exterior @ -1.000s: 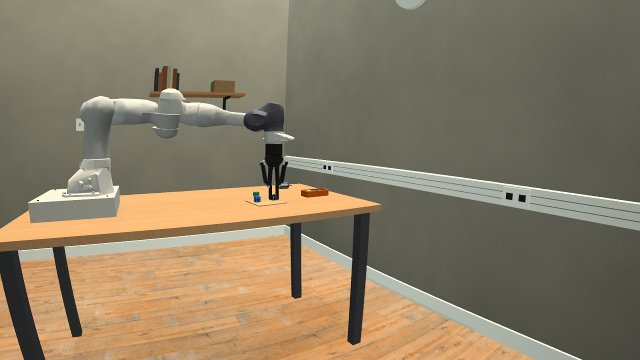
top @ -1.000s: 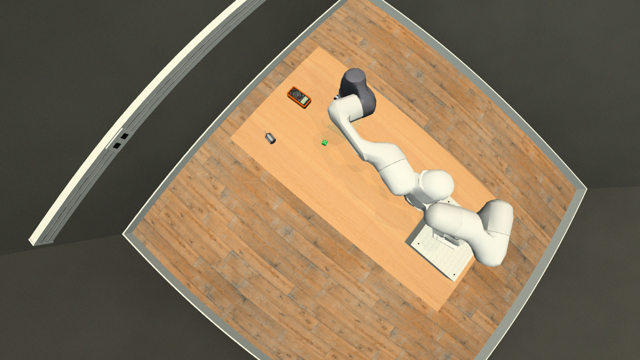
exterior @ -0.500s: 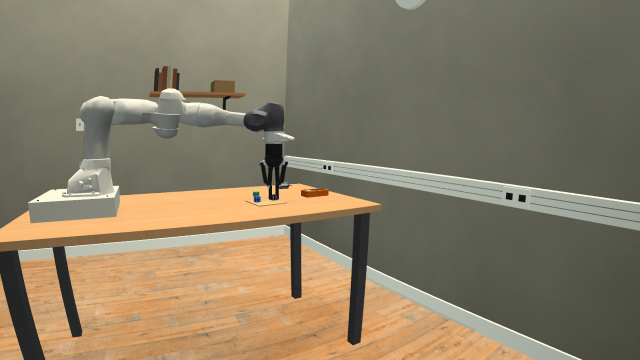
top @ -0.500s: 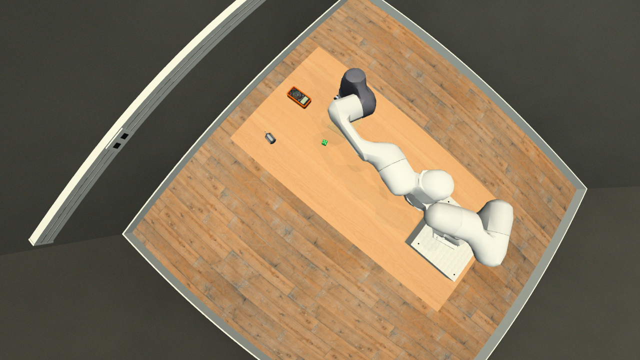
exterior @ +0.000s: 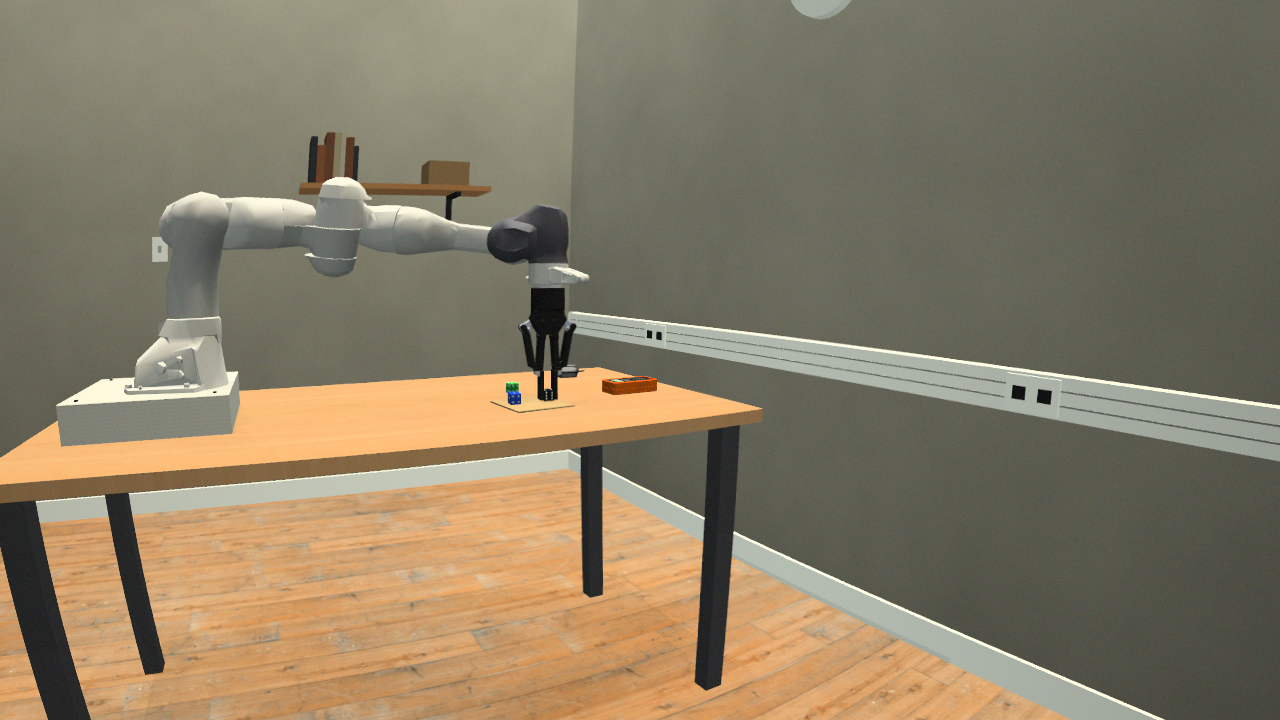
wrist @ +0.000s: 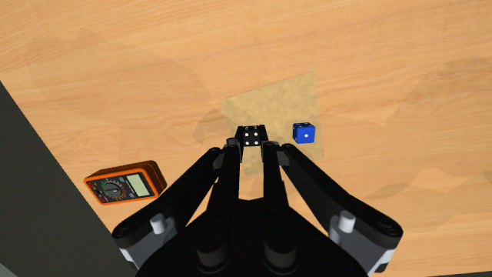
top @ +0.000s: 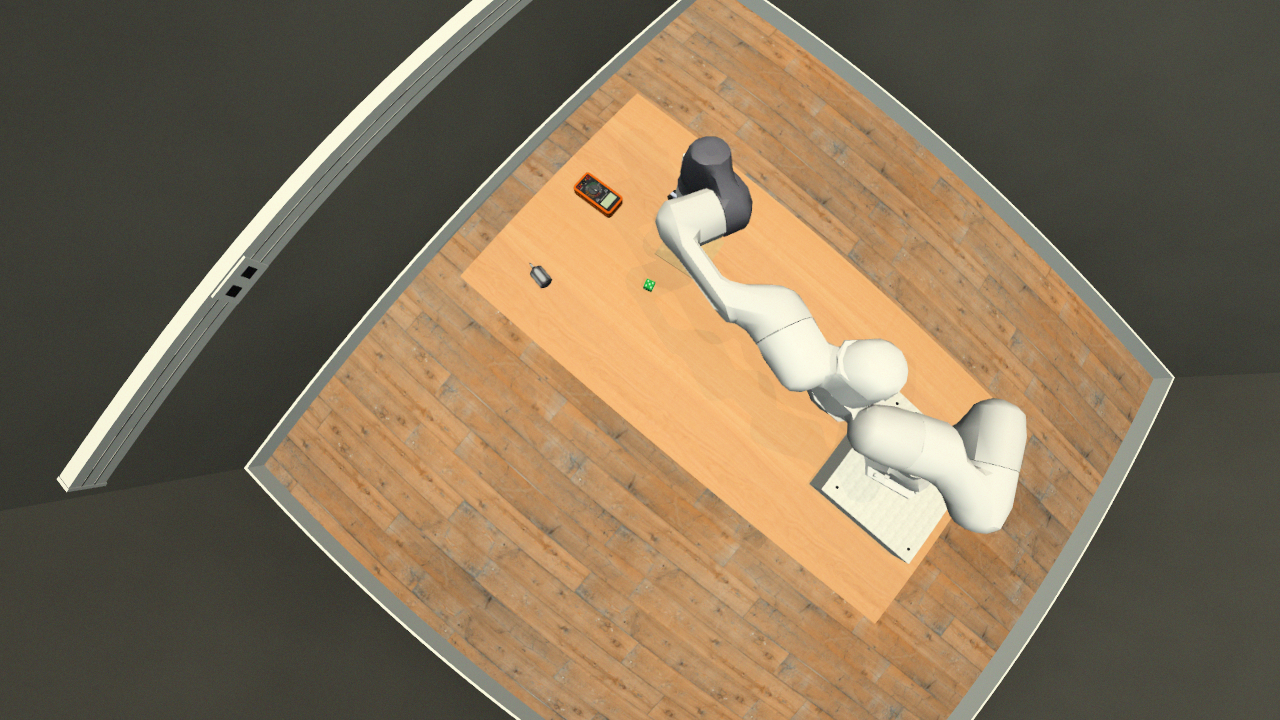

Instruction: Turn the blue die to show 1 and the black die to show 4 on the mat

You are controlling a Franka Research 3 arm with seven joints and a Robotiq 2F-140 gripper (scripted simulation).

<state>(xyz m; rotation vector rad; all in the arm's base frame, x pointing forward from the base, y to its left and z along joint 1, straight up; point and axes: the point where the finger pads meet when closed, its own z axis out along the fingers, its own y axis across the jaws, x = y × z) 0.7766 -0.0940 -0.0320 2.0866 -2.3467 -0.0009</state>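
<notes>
Right now the black die is 20 mm below my hand. Also, from my hand: tan mat (40 mm below, 40 mm behind); then blue die (80 mm behind, 30 mm below, 10 mm to the left); then green die (160 mm to the left, 30 mm below, 20 mm behind).
</notes>
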